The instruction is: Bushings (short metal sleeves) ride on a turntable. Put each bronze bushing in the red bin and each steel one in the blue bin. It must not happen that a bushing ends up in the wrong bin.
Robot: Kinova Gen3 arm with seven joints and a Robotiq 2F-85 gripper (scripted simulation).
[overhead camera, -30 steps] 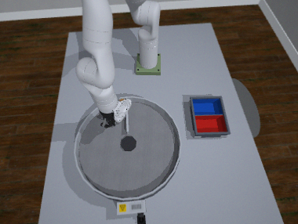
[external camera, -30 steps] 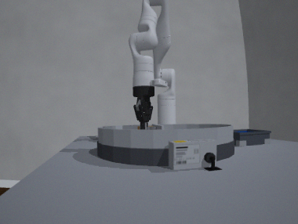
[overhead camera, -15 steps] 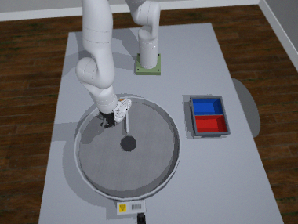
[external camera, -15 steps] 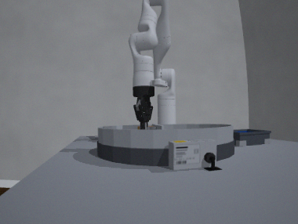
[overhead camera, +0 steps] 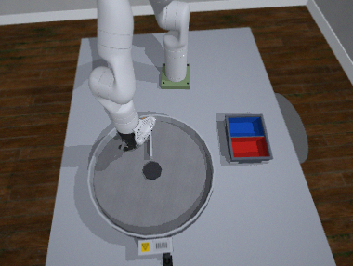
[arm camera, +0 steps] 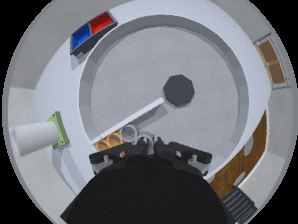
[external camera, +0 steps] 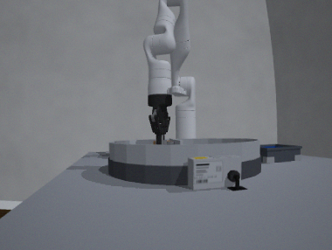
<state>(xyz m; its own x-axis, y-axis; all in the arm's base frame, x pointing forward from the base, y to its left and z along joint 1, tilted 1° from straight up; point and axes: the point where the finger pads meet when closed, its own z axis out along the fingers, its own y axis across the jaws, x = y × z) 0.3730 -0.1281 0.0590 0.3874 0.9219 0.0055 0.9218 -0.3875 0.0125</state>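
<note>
Right now the bin is 410 mm to the left of my hand, 60 mm below it and 60 mm behind it. From my hand the other things lie so: round grey turntable: 90 mm ahead, 70 mm to the left, 30 mm below.
</note>
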